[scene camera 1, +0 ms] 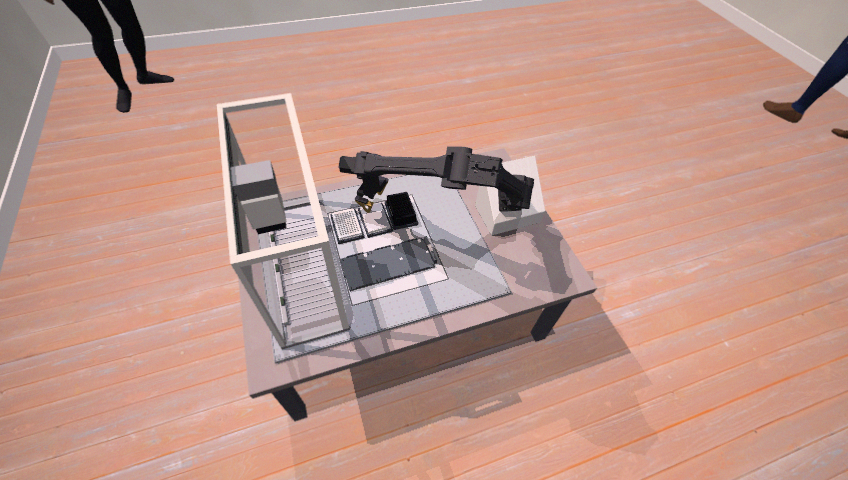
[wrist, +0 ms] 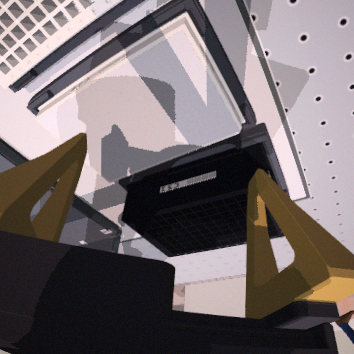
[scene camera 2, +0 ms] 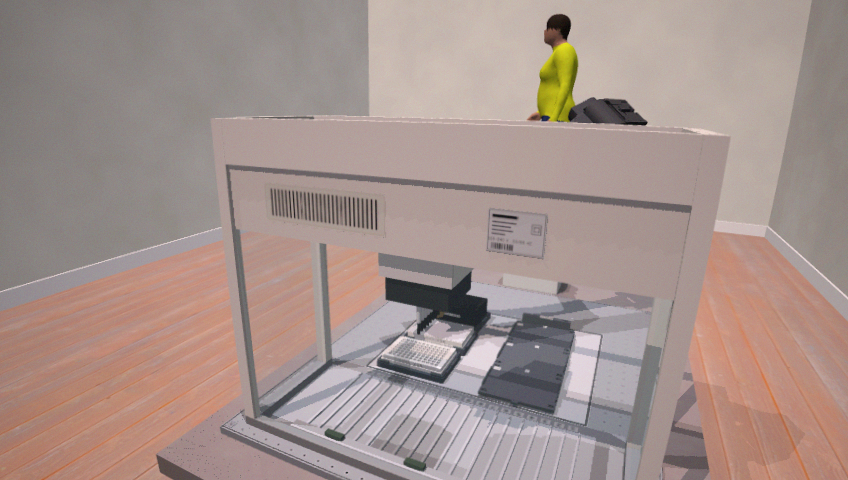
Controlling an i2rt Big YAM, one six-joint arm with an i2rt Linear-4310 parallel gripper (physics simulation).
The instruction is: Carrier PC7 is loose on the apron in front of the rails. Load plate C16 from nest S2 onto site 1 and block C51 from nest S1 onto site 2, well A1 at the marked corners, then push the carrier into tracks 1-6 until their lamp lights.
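Frame: origin at the arm's base, x ahead, y left, z up, level; centimetres.
Where they show: gripper, fingertip midpoint: point(scene camera 1: 373, 203) point(wrist: 172, 158).
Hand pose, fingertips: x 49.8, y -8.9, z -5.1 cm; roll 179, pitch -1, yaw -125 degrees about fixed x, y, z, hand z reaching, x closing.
After its pixels a point has its place.
My gripper point(scene camera 1: 374, 201) @[y -8.9, x 49.8, z -5.1 cm] point(wrist: 172, 158) @[y -8.9, x 49.8, z -5.1 cm] is open and empty, tilted above the nests. Pale flat plate C16 point(scene camera 1: 376, 224) @[y -1.9, x 49.9, z -9.3 cm] point(scene camera 2: 449, 334) point(wrist: 135, 100) @[y -6.8, x 51.6, z -9.3 cm] sits in the middle nest, below and beyond the fingertips. Black block C51 point(scene camera 1: 401, 209) @[y -5.7, x 39.7, z -7.0 cm] point(scene camera 2: 473, 309) @[y -1.8, x 42.3, z -6.5 cm] point(wrist: 190, 210) @[y -7.0, x 42.2, z -6.8 cm] sits in the nest beside it, towards the arm base; its label shows in the wrist view, where the right fingertip overlaps its edge. Dark carrier PC7 point(scene camera 1: 389, 261) @[y 14.4, x 47.6, z -10.8 cm] point(scene camera 2: 526, 362) @[y 14.2, x 50.6, z -10.8 cm] lies flat on the apron, with neither plate nor block on it. The grey housing hides most of the gripper in scene camera 2.
A white perforated plate point(scene camera 1: 346, 224) @[y -4.4, x 60.9, z -10.0 cm] point(scene camera 2: 419, 352) point(wrist: 30, 30) @[y -3.5, x 57.9, z -9.4 cm] sits in the nest nearest the rails. The ribbed tracks point(scene camera 1: 306, 285) point(scene camera 2: 416, 410) lie under a pale frame point(scene camera 1: 321, 217) @[y 30.2, x 65.3, z 36.1 cm] point(scene camera 2: 446, 154) @[y 15.4, x 88.2, z 32.9 cm]. A grey housing point(scene camera 1: 261, 208) @[y 15.0, x 82.0, z 25.2 cm] point(scene camera 2: 416, 267) @[y 11.8, x 88.1, z 20.0 cm] hangs inside this frame.
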